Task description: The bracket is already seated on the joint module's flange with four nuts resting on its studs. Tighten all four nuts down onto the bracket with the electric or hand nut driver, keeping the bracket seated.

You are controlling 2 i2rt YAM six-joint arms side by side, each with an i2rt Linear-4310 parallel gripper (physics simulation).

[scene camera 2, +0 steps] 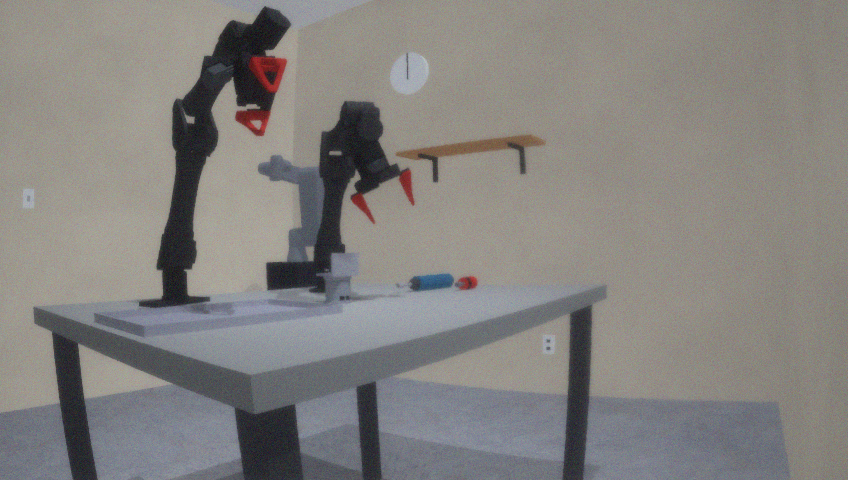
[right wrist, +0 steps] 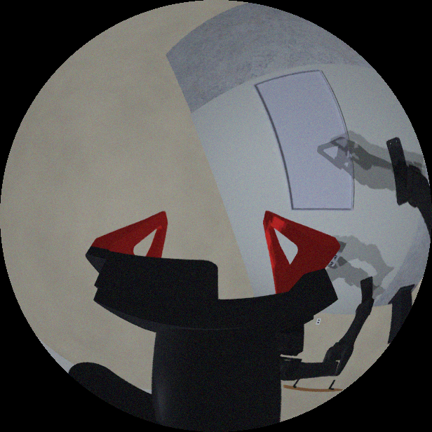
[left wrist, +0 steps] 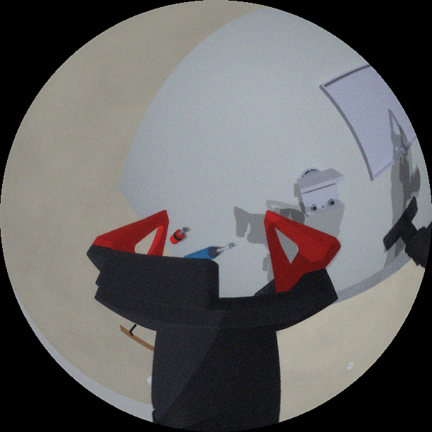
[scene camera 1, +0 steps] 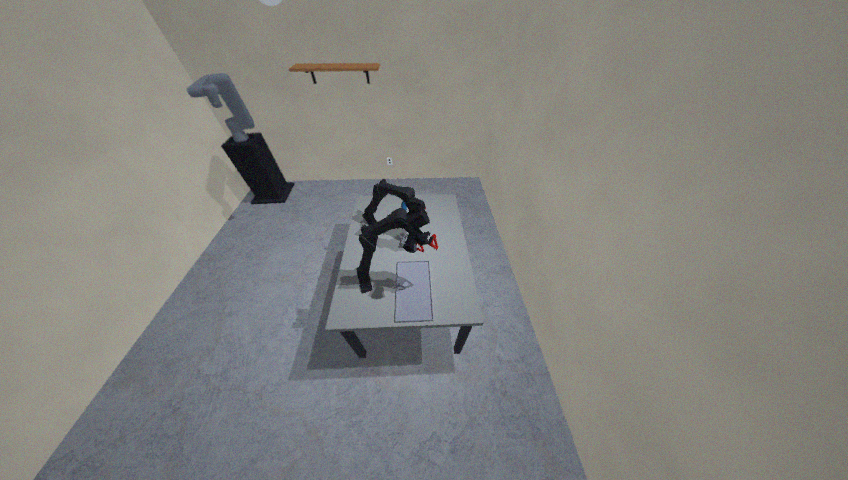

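Pixels of known places: left gripper, fingertip midpoint: [scene camera 2: 394,214]; right gripper, fingertip midpoint: [scene camera 2: 266,114] [scene camera 1: 430,250]; left arm's base, link origin: [scene camera 1: 370,220]; right arm's base, link origin: [scene camera 2: 175,303] [scene camera 1: 364,279].
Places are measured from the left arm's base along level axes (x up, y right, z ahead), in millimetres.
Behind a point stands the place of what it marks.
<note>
The pale bracket [scene camera 2: 345,262] @(x 89, y 416, z 146 mm) [left wrist: 320,181] stands on the joint module [scene camera 2: 338,289] @(x 31, y 419, z 128 mm) [left wrist: 310,172] on the table. Two dark round nuts or studs show on it in the left wrist view, one nut [left wrist: 314,208] beside another nut [left wrist: 331,202]; how far down they sit cannot be told. A blue driver [scene camera 2: 432,281] @(x 24, y 46, z 309 mm) [left wrist: 200,253] and a smaller red driver [scene camera 2: 468,282] @(x 20, y 78, z 409 mm) [left wrist: 177,236] lie on the table. My left gripper [scene camera 2: 393,214] @(x 192, y 356, z 247 mm) [left wrist: 216,215] is open and empty, above the table between bracket and drivers. My right gripper [scene camera 2: 267,113] @(x 347, y 741, z 79 mm) [right wrist: 215,216] is open and empty, high above the tray side.
A shallow lilac tray [scene camera 1: 413,309] @(x 4, y 840, z -97 mm) [scene camera 2: 142,328] @(x 12, y 958, z -38 mm) [left wrist: 350,95] [right wrist: 300,115] lies on the table [scene camera 1: 452,297] @(x 0, y 901, z 148 mm) [scene camera 2: 416,333] @(x 0, y 848, z 335 mm), near the right arm's base. A grey arm on a black pedestal [scene camera 1: 258,169] stands behind. A wooden shelf [scene camera 1: 334,67] [scene camera 2: 470,146] is on the wall.
</note>
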